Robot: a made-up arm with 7 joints. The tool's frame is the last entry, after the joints. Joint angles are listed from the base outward. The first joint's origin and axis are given. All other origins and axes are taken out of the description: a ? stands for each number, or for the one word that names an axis. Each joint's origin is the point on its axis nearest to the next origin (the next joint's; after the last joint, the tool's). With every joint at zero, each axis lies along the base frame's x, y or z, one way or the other. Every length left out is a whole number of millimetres.
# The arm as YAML. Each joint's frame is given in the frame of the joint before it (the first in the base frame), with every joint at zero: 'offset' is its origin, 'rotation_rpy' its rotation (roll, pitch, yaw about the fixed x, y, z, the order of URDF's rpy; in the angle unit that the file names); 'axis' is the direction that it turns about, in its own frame. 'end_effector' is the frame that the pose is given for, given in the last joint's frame.
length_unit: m
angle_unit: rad
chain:
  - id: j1
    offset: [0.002, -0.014, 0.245]
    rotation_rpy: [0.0, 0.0, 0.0]
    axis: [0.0, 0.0, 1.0]
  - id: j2
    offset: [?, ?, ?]
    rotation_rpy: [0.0, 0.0, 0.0]
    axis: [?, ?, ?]
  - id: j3
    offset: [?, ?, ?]
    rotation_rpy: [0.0, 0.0, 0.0]
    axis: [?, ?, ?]
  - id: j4
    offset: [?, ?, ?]
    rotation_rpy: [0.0, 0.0, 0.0]
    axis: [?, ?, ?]
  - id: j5
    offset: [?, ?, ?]
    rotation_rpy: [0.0, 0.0, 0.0]
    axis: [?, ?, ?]
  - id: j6
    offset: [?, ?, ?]
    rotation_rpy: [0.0, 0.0, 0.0]
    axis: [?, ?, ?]
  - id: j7
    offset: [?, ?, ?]
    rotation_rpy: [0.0, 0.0, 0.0]
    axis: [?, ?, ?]
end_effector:
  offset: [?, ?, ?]
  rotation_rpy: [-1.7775, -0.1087, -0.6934]
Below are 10 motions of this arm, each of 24 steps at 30 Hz.
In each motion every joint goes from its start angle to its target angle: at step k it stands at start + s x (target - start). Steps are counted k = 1, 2, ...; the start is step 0. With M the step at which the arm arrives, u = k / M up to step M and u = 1 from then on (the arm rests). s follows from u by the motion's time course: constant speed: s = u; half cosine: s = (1 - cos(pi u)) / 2; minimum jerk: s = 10 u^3 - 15 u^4 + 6 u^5.
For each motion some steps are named. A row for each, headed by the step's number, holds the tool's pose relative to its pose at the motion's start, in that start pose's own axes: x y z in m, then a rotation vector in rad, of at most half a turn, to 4 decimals.
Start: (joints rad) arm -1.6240 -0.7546 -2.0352 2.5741 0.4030 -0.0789 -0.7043
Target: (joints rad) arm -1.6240 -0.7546 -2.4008 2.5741 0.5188 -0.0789 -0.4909
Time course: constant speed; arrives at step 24
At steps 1, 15, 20, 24:
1: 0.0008 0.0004 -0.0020 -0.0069 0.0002 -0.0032
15: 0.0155 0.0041 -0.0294 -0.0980 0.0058 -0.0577
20: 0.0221 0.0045 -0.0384 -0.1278 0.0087 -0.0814
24: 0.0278 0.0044 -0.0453 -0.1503 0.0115 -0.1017

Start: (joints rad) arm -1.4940 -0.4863 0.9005 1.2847 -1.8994 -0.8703 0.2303
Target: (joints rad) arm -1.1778 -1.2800 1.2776 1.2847 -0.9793 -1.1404 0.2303
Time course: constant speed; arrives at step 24
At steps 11, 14, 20, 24:
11: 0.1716 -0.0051 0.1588 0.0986 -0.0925 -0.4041
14: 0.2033 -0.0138 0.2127 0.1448 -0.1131 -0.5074
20: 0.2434 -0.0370 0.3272 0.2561 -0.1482 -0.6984
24: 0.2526 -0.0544 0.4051 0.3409 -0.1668 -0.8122

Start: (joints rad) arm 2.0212 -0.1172 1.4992 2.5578 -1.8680 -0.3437 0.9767
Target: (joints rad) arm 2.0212 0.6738 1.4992 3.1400 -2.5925 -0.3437 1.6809
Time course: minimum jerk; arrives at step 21
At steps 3, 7, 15, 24:
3: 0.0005 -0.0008 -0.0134 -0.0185 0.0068 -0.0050
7: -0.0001 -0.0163 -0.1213 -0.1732 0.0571 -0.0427
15: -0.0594 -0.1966 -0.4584 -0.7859 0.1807 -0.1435
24: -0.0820 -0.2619 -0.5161 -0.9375 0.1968 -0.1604

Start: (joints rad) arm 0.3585 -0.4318 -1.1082 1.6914 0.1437 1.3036 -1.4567
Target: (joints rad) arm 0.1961 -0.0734 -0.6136 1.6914 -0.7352 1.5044 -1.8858
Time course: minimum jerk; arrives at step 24
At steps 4, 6, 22, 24:
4: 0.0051 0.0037 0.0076 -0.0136 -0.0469 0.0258
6: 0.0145 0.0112 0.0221 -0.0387 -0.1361 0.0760
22: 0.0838 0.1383 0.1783 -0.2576 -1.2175 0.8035
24: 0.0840 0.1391 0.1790 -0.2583 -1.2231 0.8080

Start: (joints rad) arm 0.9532 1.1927 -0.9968 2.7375 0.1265 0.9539 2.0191
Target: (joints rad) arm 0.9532 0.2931 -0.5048 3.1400 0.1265 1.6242 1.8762
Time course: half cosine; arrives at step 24
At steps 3, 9, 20, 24:
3: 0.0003 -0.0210 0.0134 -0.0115 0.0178 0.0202
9: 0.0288 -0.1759 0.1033 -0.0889 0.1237 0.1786
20: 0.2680 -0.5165 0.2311 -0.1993 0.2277 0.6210
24: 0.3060 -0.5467 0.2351 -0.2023 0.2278 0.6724

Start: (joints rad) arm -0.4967 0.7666 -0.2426 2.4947 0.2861 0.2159 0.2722
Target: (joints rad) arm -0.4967 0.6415 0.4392 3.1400 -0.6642 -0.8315 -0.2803
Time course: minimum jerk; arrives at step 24
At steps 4, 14, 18, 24:
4: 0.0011 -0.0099 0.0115 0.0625 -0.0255 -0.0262
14: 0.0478 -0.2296 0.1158 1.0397 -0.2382 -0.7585
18: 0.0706 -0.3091 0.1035 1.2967 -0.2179 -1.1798
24: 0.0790 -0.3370 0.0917 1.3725 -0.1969 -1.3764

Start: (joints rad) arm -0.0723 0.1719 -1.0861 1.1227 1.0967 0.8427 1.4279
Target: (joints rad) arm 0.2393 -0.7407 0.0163 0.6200 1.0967 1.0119 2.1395
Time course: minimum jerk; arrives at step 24
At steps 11, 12, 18, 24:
11: 0.0993 0.0018 -0.1518 -0.5886 -0.0214 -0.2838
12: 0.1263 -0.0089 -0.1756 -0.6644 -0.0446 -0.3571
18: 0.2946 -0.0892 -0.2347 -0.8536 -0.2534 -0.7426
24: 0.3425 -0.1098 -0.2296 -0.8478 -0.3275 -0.8274

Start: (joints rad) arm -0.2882 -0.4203 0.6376 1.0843 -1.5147 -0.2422 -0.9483
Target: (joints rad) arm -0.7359 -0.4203 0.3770 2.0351 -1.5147 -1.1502 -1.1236
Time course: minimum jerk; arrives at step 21
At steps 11, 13, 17, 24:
11: -0.0660 -0.0511 -0.1148 -0.4053 -0.3555 -0.0773
13: -0.0725 -0.0762 -0.1382 -0.4732 -0.5330 -0.1126
17: -0.0705 -0.1106 -0.1605 -0.5033 -0.8077 -0.1772
24: -0.0686 -0.1176 -0.1639 -0.4993 -0.8702 -0.1942

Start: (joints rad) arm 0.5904 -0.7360 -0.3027 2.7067 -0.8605 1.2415 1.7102
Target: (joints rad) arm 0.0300 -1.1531 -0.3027 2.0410 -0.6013 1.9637 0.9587
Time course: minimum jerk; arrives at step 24
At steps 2, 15, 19, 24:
2: 0.0006 -0.0008 -0.0001 -0.0016 -0.0042 -0.0045
15: 0.0846 -0.1224 -0.0597 -0.3628 -0.5494 -0.5651
19: 0.1101 -0.1584 -0.0948 -0.5208 -0.6828 -0.6876
24: 0.1179 -0.1690 -0.1072 -0.5738 -0.7207 -0.7199

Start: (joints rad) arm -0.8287 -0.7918 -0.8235 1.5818 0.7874 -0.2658 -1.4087
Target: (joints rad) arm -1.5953 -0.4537 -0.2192 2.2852 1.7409 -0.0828 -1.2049
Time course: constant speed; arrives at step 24
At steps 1, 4, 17, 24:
1: 0.0103 -0.0073 0.0104 0.0049 0.0349 -0.0200
4: 0.0363 -0.0297 0.0431 0.0314 0.1396 -0.0722
17: 0.0715 -0.1138 0.1974 0.2902 0.5703 -0.1372
24: 0.0503 -0.1376 0.2752 0.4713 0.7819 -0.0594

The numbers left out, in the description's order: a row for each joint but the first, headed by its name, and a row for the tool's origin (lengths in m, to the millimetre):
j2: xyz 0.014 0.003 0.0, axis 0.0 1.0 0.0
j3: xyz -0.016 0.0 0.421, axis 0.0 0.0 1.0
j4: xyz 0.04 0.009 0.0, axis 0.0 -1.0 0.0
j5: xyz 0.039 0.0 -0.256, axis 0.0 0.0 -1.0
j6: xyz -0.023 0.013 0.0, axis 0.0 1.0 0.0
j7: xyz 0.071 0.0 -0.061, axis 0.0 0.0 -1.0
tool: xyz 0.005 -0.025 0.0

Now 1 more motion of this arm.
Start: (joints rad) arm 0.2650 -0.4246 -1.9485 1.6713 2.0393 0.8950 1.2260
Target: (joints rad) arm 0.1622 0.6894 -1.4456 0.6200 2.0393 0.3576 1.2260
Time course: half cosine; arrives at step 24
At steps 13, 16, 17, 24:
13: 0.3416 0.0531 -0.0257 0.6446 -0.0069 -0.5827
16: 0.4310 0.0059 -0.0154 0.9365 -0.0904 -0.7520
17: 0.4525 -0.0123 -0.0125 1.0285 -0.1231 -0.7974
24: 0.5101 -0.0872 -0.0071 1.3779 -0.2711 -0.9395

